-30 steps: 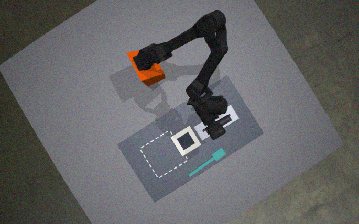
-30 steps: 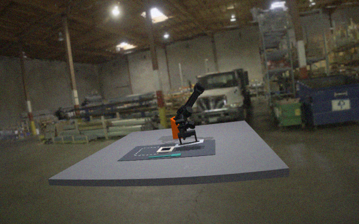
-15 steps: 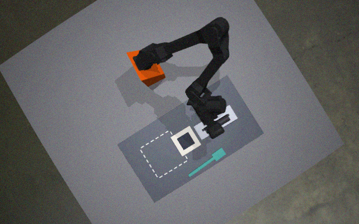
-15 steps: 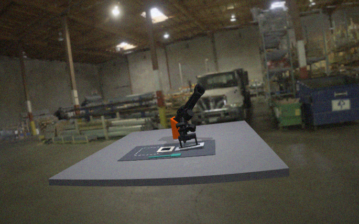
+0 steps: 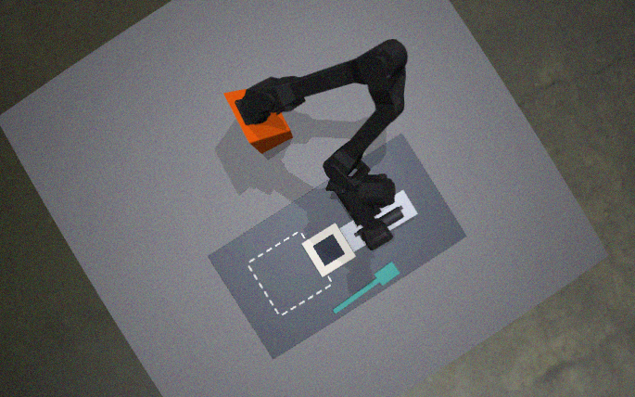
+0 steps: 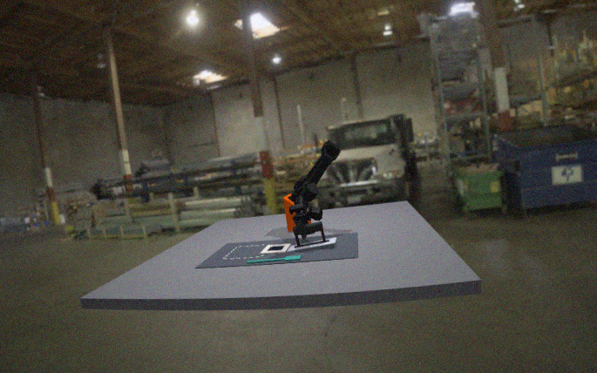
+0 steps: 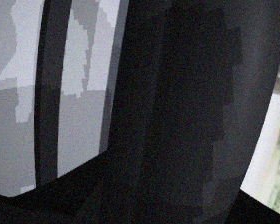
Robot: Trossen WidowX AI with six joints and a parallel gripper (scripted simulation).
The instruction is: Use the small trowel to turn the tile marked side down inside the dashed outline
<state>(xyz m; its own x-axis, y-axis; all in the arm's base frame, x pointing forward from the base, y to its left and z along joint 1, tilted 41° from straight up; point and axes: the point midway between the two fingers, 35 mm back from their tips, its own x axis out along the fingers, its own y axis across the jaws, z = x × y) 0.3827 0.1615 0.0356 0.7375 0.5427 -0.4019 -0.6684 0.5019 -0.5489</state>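
The tile is 13 cm to the right of my gripper tip, 5 cm below it and 2 cm behind it. Round my gripper tip: dark mat (11 cm to the right, 8 cm below, 1 cm behind); teal trowel (12 cm ahead, 7 cm to the right, 5 cm below).
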